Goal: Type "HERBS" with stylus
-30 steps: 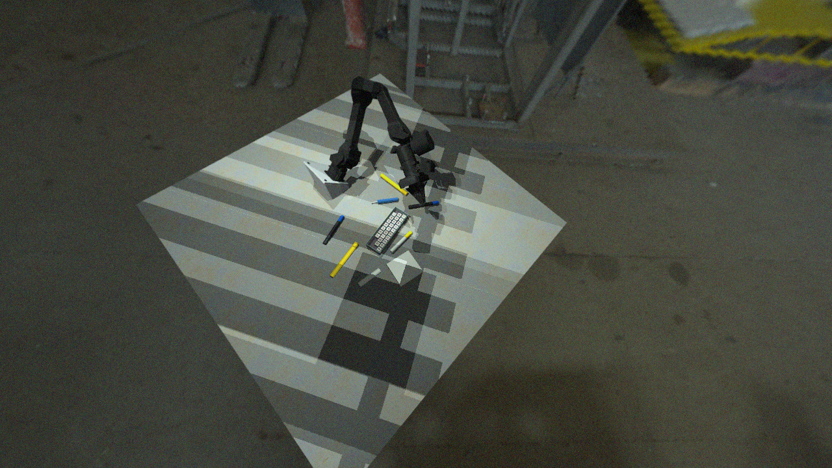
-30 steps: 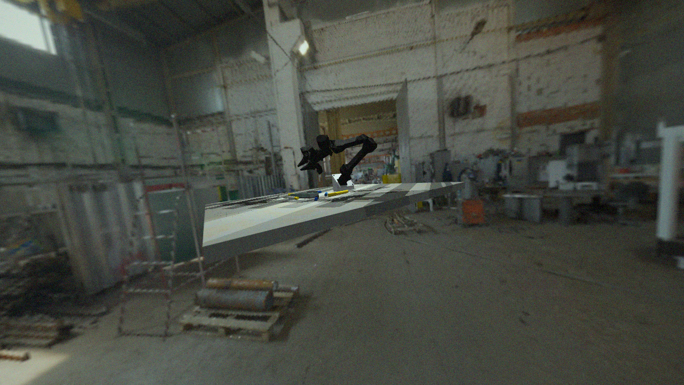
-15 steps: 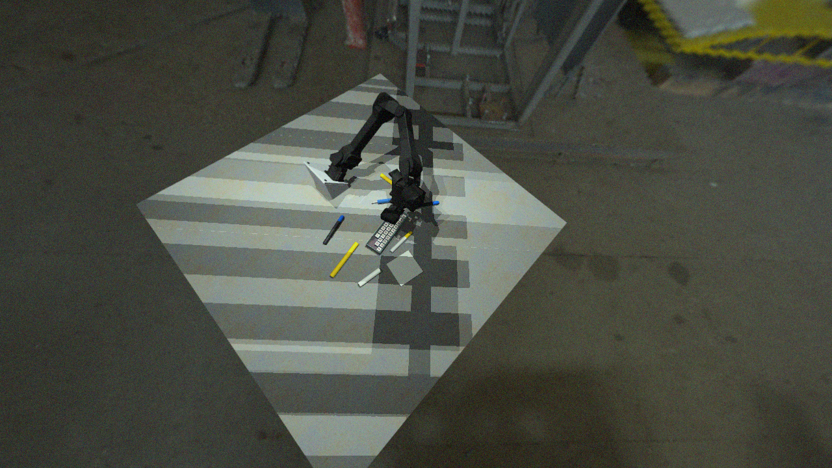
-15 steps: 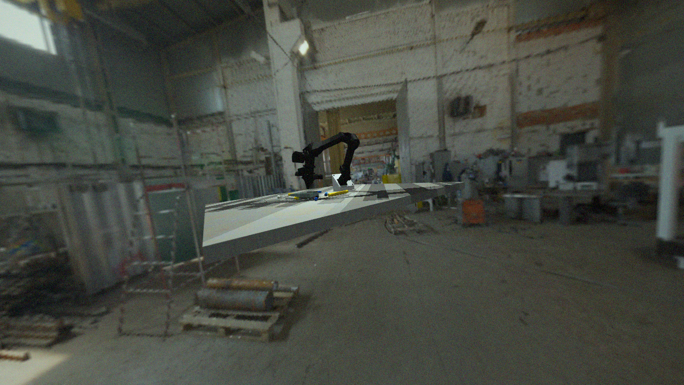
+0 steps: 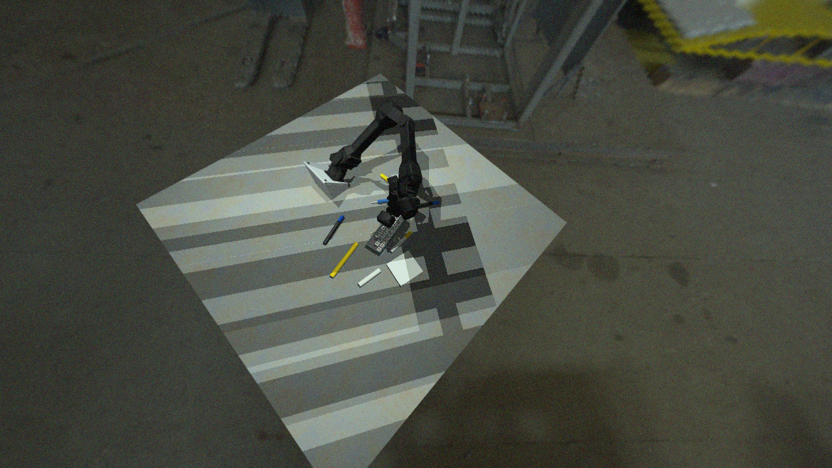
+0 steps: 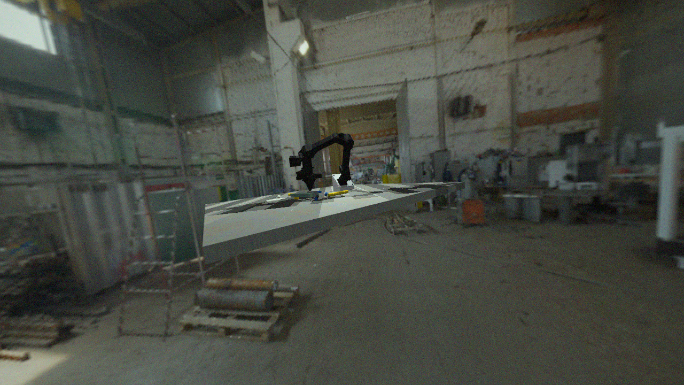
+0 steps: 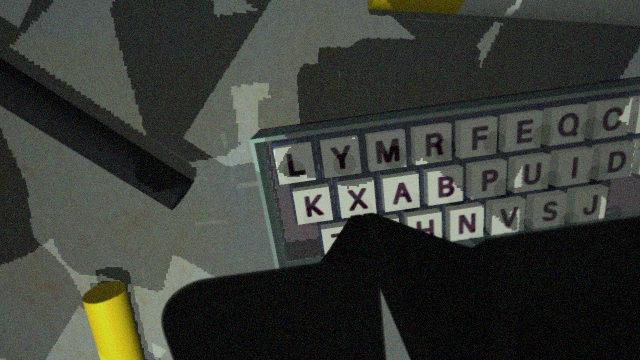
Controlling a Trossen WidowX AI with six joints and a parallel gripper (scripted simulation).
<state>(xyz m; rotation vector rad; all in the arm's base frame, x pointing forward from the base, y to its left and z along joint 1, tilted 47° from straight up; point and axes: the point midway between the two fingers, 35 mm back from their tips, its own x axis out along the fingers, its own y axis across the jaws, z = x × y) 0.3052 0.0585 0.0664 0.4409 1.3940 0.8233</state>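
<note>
My gripper tip is 110 mm past the blue stylus and 30 mm above it. Also, from my gripper tip: thin grey tip (130 mm behind, 30 mm to the right, 30 mm below); then pale paper sheet (180 mm ahead, 120 mm to the right, 40 mm below); then white-and-yellow pen (90 mm ahead, 40 mm to the right, 30 mm below).
</note>
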